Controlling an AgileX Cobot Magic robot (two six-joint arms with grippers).
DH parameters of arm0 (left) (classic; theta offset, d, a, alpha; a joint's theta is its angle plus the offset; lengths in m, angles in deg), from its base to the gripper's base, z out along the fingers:
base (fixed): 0 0 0 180
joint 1: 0 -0.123 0 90
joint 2: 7.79 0 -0.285 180
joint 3: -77.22 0 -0.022 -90
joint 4: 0 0.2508 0 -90
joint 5: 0 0 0.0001 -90
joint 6: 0 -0.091 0 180
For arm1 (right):
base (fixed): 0 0 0 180
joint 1: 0 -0.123 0 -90
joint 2: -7.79 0 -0.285 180
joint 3: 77.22 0 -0.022 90
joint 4: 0 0.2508 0 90
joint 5: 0 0 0.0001 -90
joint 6: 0 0.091 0 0
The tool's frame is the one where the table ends.
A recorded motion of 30 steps. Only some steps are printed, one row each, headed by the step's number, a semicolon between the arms.
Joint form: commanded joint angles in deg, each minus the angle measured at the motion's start. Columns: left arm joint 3, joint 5, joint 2, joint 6, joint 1, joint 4; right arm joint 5, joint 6, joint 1, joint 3, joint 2, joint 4.
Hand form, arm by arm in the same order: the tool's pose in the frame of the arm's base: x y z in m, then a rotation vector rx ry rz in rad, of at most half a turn. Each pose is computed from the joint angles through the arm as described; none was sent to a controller.
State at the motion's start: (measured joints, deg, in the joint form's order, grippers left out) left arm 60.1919 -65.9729 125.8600 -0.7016 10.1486 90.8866; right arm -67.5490 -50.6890 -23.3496 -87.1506 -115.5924 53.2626
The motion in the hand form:
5: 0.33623 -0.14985 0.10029 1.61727 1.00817 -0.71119; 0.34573 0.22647 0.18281 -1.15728 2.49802 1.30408
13: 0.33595 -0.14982 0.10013 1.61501 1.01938 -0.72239; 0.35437 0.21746 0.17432 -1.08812 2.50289 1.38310
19: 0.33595 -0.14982 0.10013 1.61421 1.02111 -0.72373; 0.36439 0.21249 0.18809 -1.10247 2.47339 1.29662
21: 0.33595 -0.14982 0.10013 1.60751 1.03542 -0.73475; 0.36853 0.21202 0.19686 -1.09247 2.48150 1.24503
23: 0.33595 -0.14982 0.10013 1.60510 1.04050 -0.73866; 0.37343 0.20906 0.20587 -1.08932 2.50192 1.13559
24: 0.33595 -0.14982 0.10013 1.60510 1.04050 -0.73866; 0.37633 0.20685 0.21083 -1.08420 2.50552 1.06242
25: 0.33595 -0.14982 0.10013 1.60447 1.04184 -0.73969; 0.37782 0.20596 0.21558 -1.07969 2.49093 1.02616
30: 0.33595 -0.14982 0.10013 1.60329 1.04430 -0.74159; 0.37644 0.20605 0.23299 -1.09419 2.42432 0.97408
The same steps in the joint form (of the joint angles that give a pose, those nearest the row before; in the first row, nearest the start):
5: -0.14 -3.99 -0.67 3.21 0.47 -4.21; -0.28 -2.62 -0.06 2.82 -4.28 3.43
13: -0.14 -3.99 -0.67 4.06 0.47 -3.98; -1.98 -3.54 2.00 2.57 -6.15 6.24
19: -0.14 -3.99 -0.67 4.17 0.47 -3.98; -1.03 -2.81 2.81 -0.10 -5.32 3.82
21: -0.14 -3.99 -0.67 5.11 0.47 -3.98; -0.40 -0.51 2.81 -1.80 -4.77 1.88
23: -0.14 -3.99 -0.67 5.45 0.47 -3.98; 1.19 2.48 2.81 -3.54 -3.90 -2.33
24: -0.14 -3.99 -0.67 5.45 0.47 -3.98; 2.67 3.85 2.81 -4.24 -3.27 -4.84
25: -0.14 -3.99 -0.67 5.53 0.47 -3.98; 3.79 4.06 2.81 -4.52 -2.67 -5.66
30: -0.14 -3.99 -0.67 5.70 0.47 -3.98; 5.52 3.13 2.54 -4.78 -0.41 -6.18

